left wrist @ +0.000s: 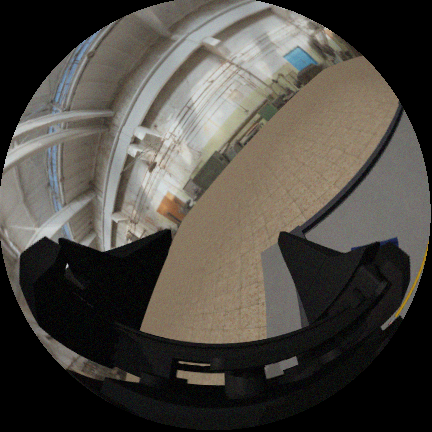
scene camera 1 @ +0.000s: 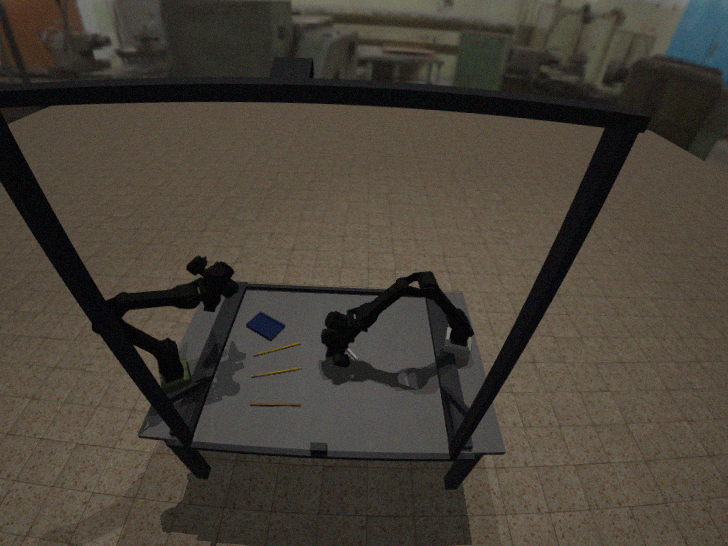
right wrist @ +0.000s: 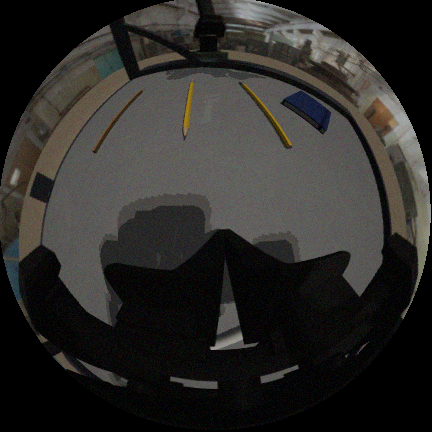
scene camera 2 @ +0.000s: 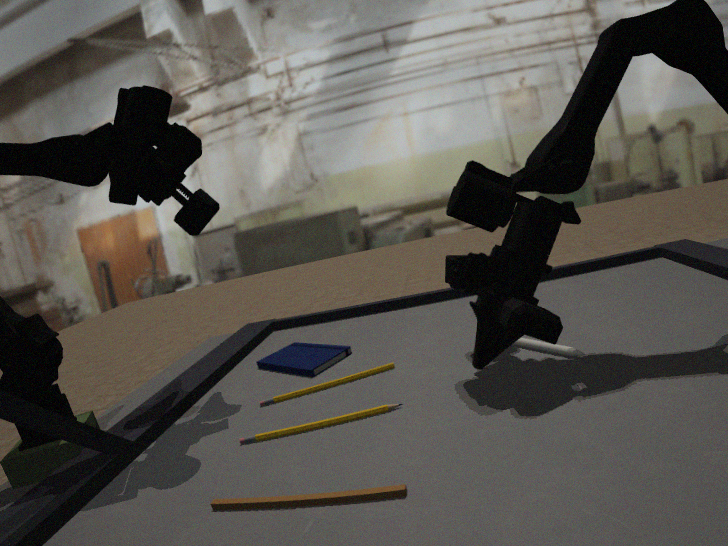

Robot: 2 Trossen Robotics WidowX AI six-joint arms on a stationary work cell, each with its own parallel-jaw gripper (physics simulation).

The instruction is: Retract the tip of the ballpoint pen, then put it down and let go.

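Frame: origin at the left arm's base, x ahead, y left, z up, level; millimetres.
Seen in the pictures: left gripper, fingertip midpoint: [left wrist: 226, 236] [scene camera 2: 179, 190]; right gripper, fingertip midpoint: [scene camera 1: 326, 356] [right wrist: 223, 234] [scene camera 2: 476, 367]; left arm's base, link origin: [scene camera 1: 173, 373] [right wrist: 208, 50]; right arm's base, link origin: [scene camera 1: 458, 338].
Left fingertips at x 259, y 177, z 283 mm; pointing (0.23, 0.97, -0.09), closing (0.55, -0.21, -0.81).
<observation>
Pixels of each thing's top centre, then the offset from my left fingertips to it. Level surfaces: height alone.
- white ballpoint pen, top centre: [right wrist: 248, 336] [scene camera 2: 536, 339] [scene camera 1: 348, 348] dx +373, dy -348, dz -310 mm
- grey table, surface height: dz -323 mm
- blue book, top centre: [scene camera 2: 302, 354] [right wrist: 311, 105] [scene camera 1: 265, 324] dx +121, dy -81, dz -311 mm
- brown stick, top centre: [scene camera 2: 302, 497] [right wrist: 118, 112] [scene camera 1: 275, 403] dx +36, dy -439, dz -316 mm
The white ballpoint pen [scene camera 1: 352, 354] [scene camera 2: 548, 347] lies on the grey table [scene camera 1: 373, 412] [scene camera 2: 470, 477], just behind my right gripper. A short piece of it shows low between the finger bases in the right wrist view [right wrist: 231, 335]. My right gripper [scene camera 1: 340, 359] [scene camera 2: 480, 362] [right wrist: 223, 234] points down with its tips at the table top. Its fingers are shut tip to tip, and the pen does not sit between the tips. My left gripper [scene camera 1: 209, 300] [left wrist: 226, 236] is open and empty, held high over the table's far left corner.
A blue book [scene camera 1: 265, 325] [scene camera 2: 302, 358] [right wrist: 308, 109] lies at the back left. In front of it lie two yellow pencils [scene camera 1: 277, 349] [scene camera 2: 326, 385] [scene camera 1: 276, 372] [scene camera 2: 321, 424] and a brown stick [scene camera 1: 275, 404] [scene camera 2: 308, 497]. A black frame [scene camera 1: 551, 271] surrounds the cell.
</observation>
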